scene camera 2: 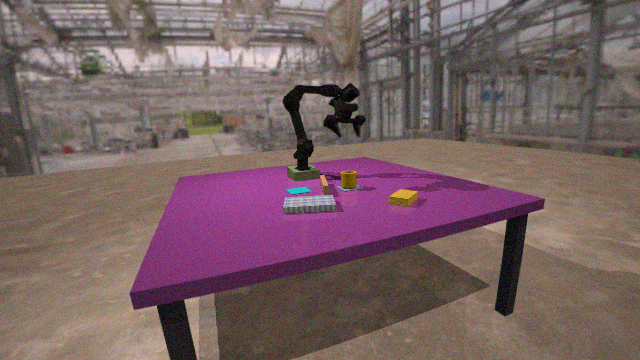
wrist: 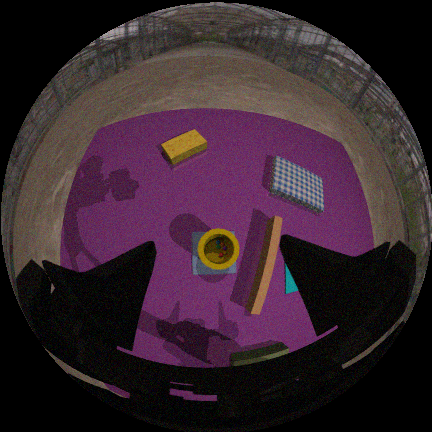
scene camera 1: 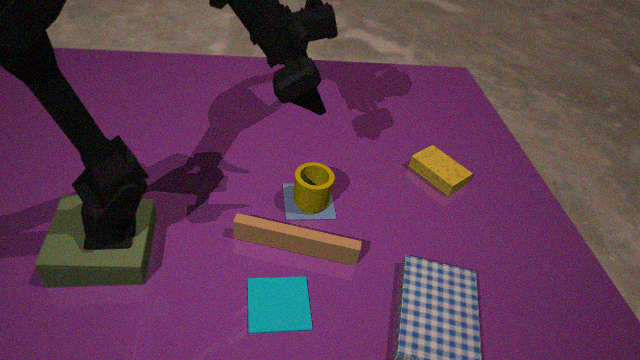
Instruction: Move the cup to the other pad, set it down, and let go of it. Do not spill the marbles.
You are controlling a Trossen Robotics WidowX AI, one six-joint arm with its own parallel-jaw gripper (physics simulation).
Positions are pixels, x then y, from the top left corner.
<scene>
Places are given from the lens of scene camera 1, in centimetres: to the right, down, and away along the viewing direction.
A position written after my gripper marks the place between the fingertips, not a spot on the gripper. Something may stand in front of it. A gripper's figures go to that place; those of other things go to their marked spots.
my gripper (scene camera 1: 318, 97): 0, -13, 72
yellow cup (scene camera 1: 313, 184): -1, 1, 86
wooden bar (scene camera 1: 248, 228): -12, 8, 76
The marked spots on the wooden bar and the yellow cup are 17 cm apart.
</scene>
